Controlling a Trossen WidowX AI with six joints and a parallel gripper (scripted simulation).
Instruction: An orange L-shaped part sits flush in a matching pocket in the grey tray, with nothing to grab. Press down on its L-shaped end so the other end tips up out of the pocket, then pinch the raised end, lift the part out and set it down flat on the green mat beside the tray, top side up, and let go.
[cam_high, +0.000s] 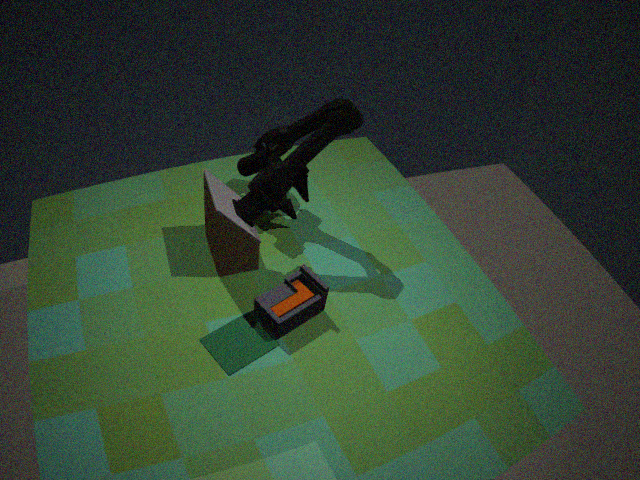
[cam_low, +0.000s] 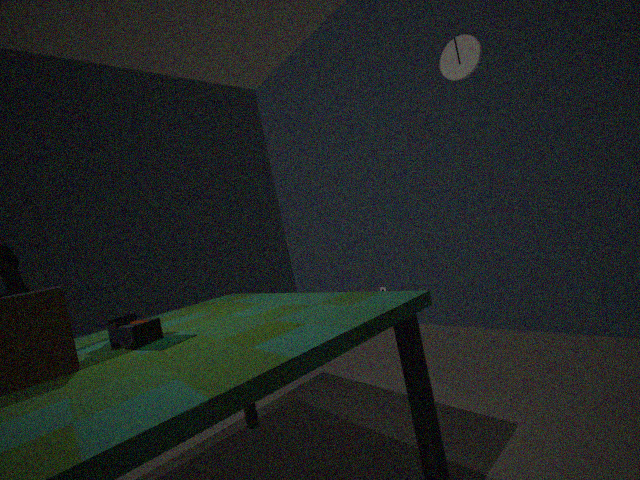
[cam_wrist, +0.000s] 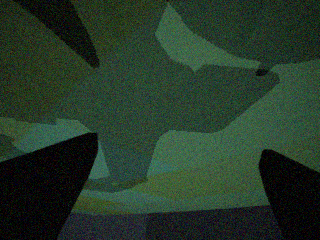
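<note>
My gripper tip is 310 mm short of the orange L-shaped part, 120 mm to the left of it and 10 mm below it.
</note>
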